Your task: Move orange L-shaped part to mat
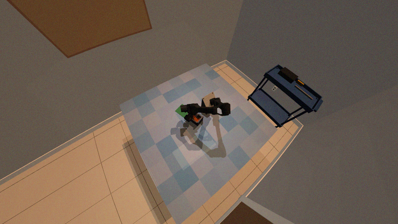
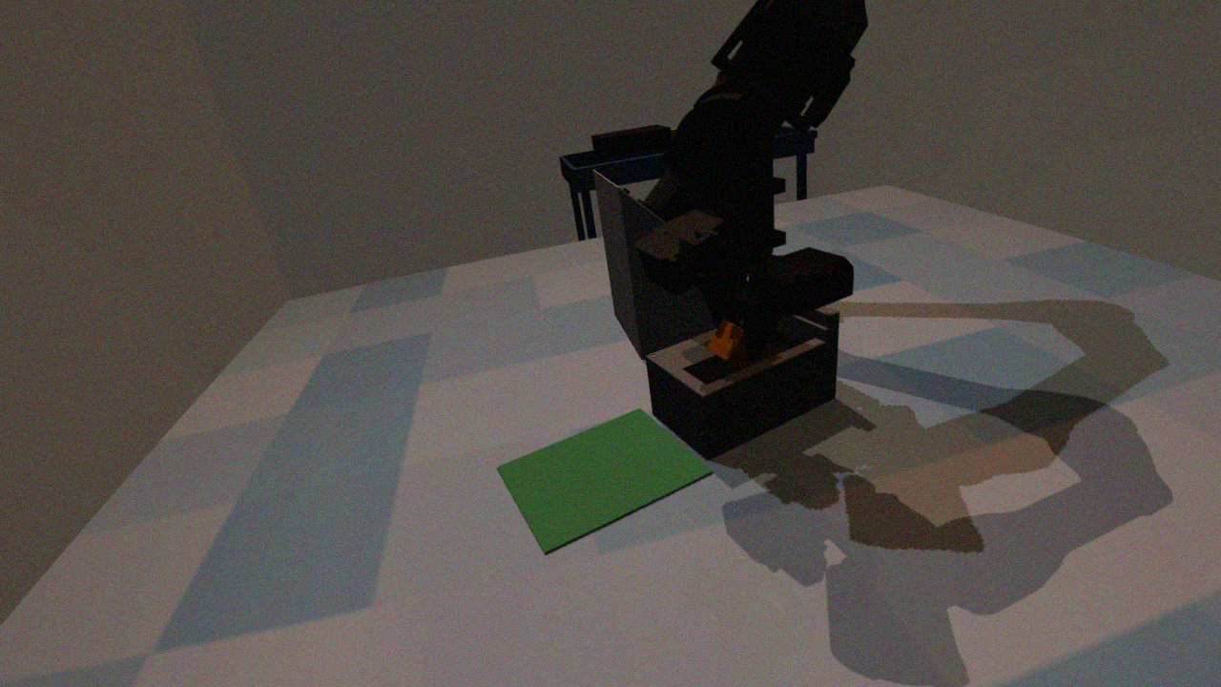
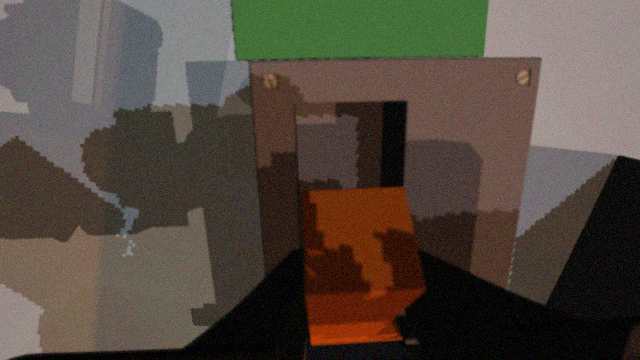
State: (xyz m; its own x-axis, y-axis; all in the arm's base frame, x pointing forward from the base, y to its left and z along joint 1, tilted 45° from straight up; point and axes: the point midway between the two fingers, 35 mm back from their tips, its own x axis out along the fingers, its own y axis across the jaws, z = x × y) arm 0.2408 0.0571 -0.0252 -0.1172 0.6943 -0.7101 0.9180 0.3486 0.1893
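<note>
Now: gripper tip 4 cm short of the green mat, 14 cm to the left of it and 8 cm above it. Also, from my gripper tip: orange L-shaped part (3 cm behind, 3 cm to the left, 3 cm below).
</note>
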